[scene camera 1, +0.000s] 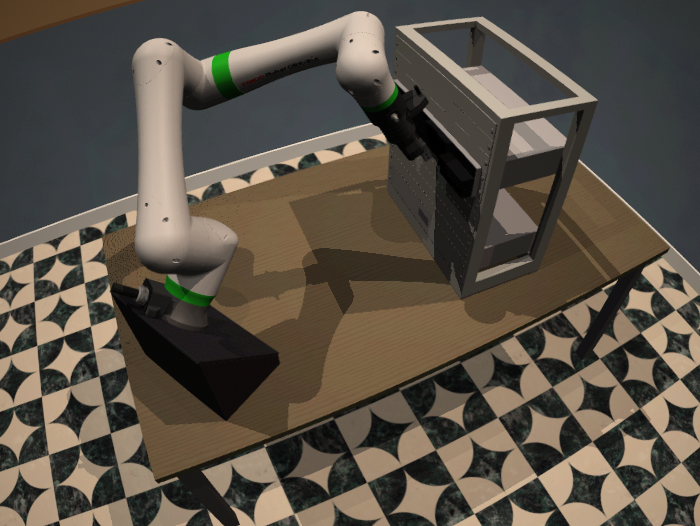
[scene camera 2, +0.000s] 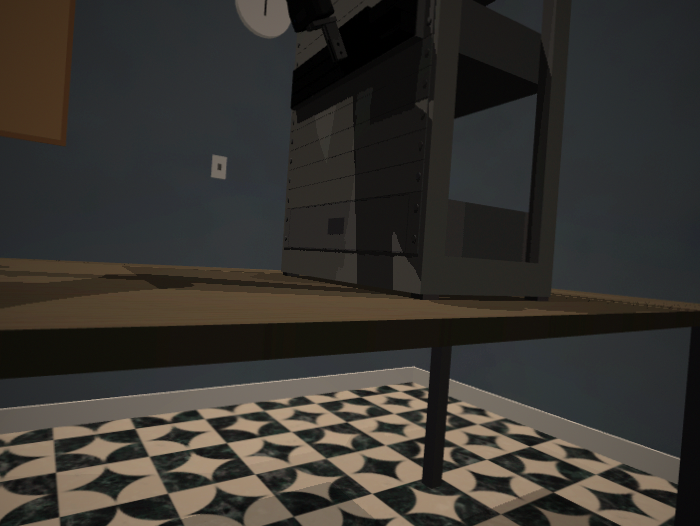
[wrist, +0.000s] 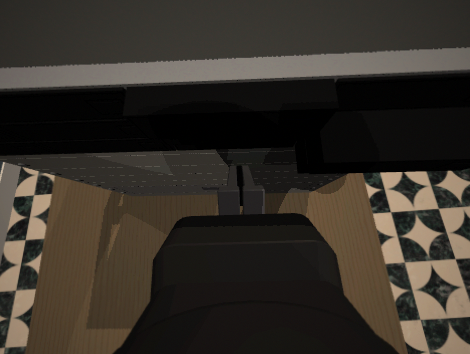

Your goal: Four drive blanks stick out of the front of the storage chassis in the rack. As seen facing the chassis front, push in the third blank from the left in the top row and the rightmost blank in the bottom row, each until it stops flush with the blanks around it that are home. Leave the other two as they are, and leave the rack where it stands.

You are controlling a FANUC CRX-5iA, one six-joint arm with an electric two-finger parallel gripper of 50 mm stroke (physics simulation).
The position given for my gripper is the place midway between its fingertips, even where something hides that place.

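Grey rack (scene camera 2: 371,135), (scene camera 1: 483,137), (wrist: 145,105): visible. My gripper (scene camera 1: 428,157), (wrist: 239,178): likewise visible.
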